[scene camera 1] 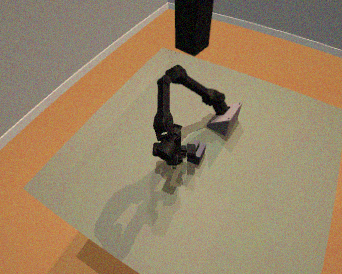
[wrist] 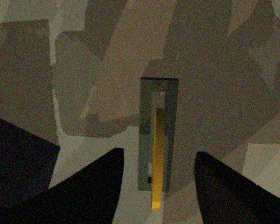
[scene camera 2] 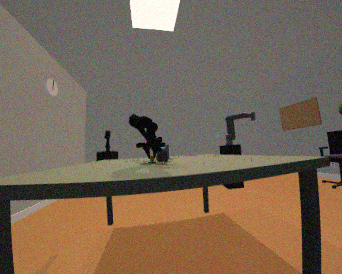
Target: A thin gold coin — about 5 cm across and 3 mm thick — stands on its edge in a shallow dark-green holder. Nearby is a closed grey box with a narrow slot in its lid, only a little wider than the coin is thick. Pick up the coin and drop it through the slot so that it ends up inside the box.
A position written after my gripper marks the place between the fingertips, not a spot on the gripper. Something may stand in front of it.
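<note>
In the wrist view I can see my gripper (wrist: 159, 159), and a gold coin (wrist: 159, 129) too. Scene camera 1 does not show the coin, which is hidden by my gripper.
</note>
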